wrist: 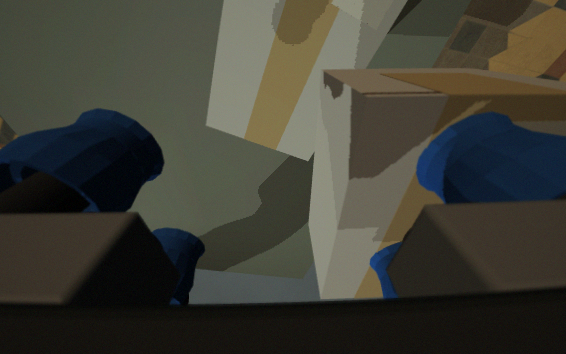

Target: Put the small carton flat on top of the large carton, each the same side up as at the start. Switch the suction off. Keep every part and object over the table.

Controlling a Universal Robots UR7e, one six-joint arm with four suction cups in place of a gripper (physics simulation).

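Frame: origin at the arm's base, x down, y back, z left, level; metres.
Where they show: end effector, tool point: (282,204).
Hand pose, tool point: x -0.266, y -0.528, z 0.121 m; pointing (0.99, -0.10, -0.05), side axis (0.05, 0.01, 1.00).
Each offset is from my tool point to the top centre of the thing. Level surfaces: height alone.
The small carton @(dz +0.077, dx -0.021, dy -0.019 m) (382,125), pale with a tan tape strip, hangs upright at the right-hand suction cups of my gripper (287,210). Its near side and a sliver of its top show; the cups hide part of it. The large carton @(dz +0.020, dx +0.163, dy +0.079 m) (232,75), whitish with a tan strip, lies at the upper middle, behind and left of the small carton, turned at an angle to it. Its upper end runs out of view. The two overlap in the view; the gap between them cannot be judged. The left-hand cups hold nothing.
The grey-green table top @(dx +0.320 m) (125,65) spreads at the left and middle, with a dark shadow below the large carton. Patterned floor tiles (527,47) show past the table at the upper right. A blue-grey strip (245,290) shows at the bottom.
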